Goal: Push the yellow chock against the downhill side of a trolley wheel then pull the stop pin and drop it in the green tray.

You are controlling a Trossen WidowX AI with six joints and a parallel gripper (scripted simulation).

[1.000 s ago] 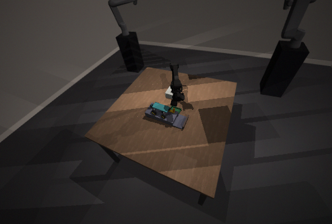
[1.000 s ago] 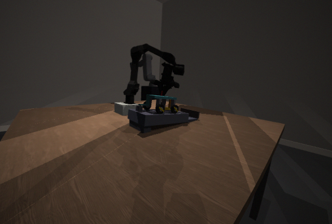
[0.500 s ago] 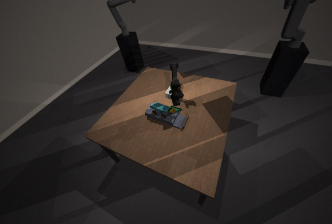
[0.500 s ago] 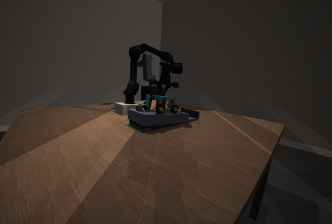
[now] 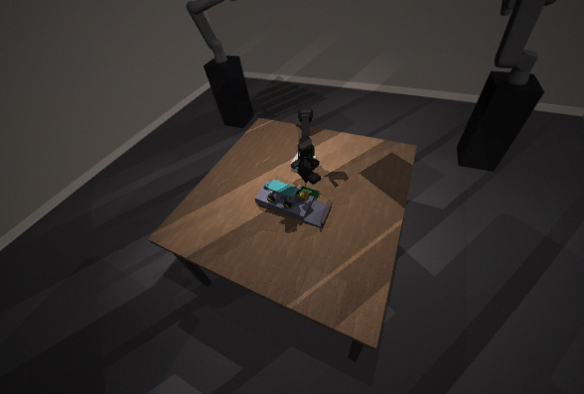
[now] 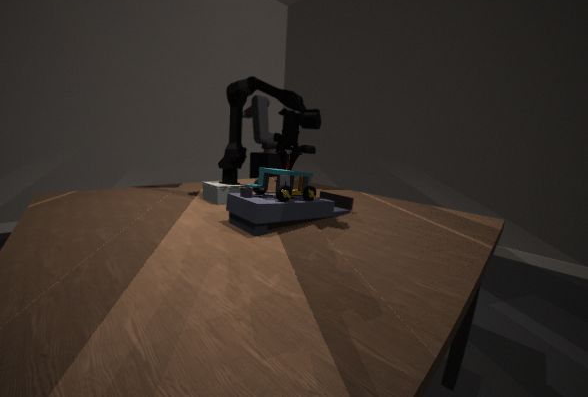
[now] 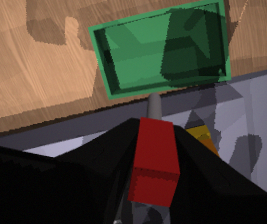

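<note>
Right now my gripper tip is 6 cm short of the yellow chock and 5 cm above it. Round my gripper tip: red-headed stop pin (right at my gripper tip); then teal trolley (10 cm to the right, 10 cm ahead, 3 cm below); then grey ramp (10 cm to the right, 10 cm ahead, 9 cm below).
</note>
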